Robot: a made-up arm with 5 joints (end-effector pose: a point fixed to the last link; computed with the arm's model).
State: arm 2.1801 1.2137 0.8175 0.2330 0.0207
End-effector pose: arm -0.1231 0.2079 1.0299 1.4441 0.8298 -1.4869
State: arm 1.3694 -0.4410 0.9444 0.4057 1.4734
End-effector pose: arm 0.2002 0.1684 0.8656 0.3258 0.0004 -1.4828
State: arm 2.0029 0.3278 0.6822 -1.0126 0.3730
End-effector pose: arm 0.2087 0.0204 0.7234 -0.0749 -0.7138 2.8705
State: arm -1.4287 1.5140 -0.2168 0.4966 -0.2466
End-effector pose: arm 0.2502 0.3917 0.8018 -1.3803 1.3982 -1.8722
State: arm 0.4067 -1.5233 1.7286 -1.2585 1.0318
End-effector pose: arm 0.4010 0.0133 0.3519 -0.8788 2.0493 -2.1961
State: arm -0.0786 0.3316 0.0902 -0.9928 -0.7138
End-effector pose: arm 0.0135 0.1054 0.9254 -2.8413 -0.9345 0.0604
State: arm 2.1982 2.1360 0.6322 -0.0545 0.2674
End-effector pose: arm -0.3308 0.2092 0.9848 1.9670 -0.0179 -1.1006
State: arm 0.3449 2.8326 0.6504 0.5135 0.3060
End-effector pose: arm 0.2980 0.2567 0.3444 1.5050 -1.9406 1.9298
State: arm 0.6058 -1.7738 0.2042 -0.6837 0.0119
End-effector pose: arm 0.4283 0.1544 0.4290 0.4391 -0.2979 3.0269
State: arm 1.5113 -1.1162 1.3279 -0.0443 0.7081
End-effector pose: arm 0.2600 0.0495 0.4874 -0.3464 1.6574 -2.4280
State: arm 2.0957 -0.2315 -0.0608 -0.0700 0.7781
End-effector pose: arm 0.1466 0.3218 0.6306 -0.7367 0.0500 -1.8628
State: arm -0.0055 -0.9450 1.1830 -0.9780 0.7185
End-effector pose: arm 0.4818 -0.0053 0.8508 0.7384 1.1218 -2.4060
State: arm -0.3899 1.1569 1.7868 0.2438 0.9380
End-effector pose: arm 0.0467 -0.0530 0.5064 1.5608 -0.9737 1.1490
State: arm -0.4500 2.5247 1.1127 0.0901 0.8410
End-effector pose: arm 0.4797 0.1031 0.4470 -1.1984 1.6443 -2.1488
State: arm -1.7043 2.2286 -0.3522 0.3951 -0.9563
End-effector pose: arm 0.2526 0.4024 0.8641 0.0073 1.1681 -2.5959
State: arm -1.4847 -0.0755 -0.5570 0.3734 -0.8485
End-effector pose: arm 0.1003 0.3893 0.9943 2.4491 -0.9328 0.6327
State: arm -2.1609 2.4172 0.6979 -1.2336 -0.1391
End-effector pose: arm 0.3988 -0.0039 0.9618 -0.3262 -0.5921 2.2698
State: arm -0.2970 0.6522 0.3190 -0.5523 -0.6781
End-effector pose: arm -0.0712 0.1959 0.7798 2.5147 0.6884 0.4936
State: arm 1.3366 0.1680 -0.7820 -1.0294 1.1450
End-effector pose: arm 0.2189 0.2021 0.8678 0.1845 1.6560 2.5648
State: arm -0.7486 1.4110 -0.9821 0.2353 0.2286
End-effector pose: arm 0.0700 0.3504 0.7801 -1.7639 1.0229 -0.3658
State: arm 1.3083 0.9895 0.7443 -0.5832 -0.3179
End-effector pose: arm -0.0458 0.1249 0.9276 2.2030 1.2415 -1.4129
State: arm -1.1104 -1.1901 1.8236 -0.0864 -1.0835
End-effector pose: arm 0.0836 0.0095 1.1312 0.9116 2.5011 0.1474
